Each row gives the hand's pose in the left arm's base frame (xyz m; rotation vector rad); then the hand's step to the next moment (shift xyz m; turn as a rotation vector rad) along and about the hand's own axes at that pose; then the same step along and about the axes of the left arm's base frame.
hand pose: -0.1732 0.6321 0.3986 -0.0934 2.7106 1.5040
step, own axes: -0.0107 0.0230 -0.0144 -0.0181 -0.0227 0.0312
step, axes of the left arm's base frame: 0.0089 0.0003 0.0278 0.0199 0.0151 -0.0345
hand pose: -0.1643 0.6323 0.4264 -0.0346 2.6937 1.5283
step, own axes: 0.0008 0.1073 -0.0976 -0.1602 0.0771 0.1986
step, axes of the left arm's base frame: -0.0079 -0.0287 0.1420 0.1623 0.2096 -0.0277
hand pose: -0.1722 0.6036 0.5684 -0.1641 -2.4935 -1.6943
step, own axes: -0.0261 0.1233 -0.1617 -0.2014 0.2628 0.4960
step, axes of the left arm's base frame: 0.0517 -0.1057 0.1679 0.2203 0.5535 0.0273
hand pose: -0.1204 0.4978 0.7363 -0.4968 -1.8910 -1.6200
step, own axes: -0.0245 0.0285 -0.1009 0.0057 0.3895 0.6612
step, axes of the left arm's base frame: 0.0560 -0.0909 0.0138 0.1115 0.7189 0.2442
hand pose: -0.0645 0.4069 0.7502 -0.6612 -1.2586 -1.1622
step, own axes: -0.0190 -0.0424 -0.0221 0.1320 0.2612 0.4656
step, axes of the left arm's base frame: -0.0290 -0.0281 -0.0319 0.0539 0.4636 0.2908
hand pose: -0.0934 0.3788 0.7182 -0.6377 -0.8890 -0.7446
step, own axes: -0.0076 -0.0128 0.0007 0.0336 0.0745 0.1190
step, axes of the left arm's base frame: -0.0136 -0.0047 -0.0038 0.0198 0.1231 0.0728
